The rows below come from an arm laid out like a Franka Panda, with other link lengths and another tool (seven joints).
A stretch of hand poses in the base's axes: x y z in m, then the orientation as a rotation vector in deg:
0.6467, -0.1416, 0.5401, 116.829, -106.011, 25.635
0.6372, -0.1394, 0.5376, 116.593, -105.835, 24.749
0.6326, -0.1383, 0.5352, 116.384, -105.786, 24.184
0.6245, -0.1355, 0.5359, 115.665, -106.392, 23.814
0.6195, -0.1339, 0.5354, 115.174, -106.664, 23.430
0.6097, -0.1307, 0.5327, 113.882, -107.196, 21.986
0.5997, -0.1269, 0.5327, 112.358, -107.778, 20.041
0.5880, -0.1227, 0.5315, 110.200, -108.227, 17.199
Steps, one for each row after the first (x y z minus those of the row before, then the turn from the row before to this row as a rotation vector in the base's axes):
-0.0095, 0.0022, -0.0025, 0.085, 0.696, -0.189
-0.0046, 0.0011, -0.0024, 0.056, 0.429, -0.180
-0.0081, 0.0028, 0.0007, 0.031, 0.137, -0.713
-0.0050, 0.0016, -0.0005, -0.003, 0.243, -0.447
-0.0098, 0.0032, -0.0027, 0.071, 0.987, -1.168
-0.0100, 0.0038, 0.0000, 0.179, 1.317, -1.402
-0.0117, 0.0042, -0.0012, 0.148, 2.098, -1.853

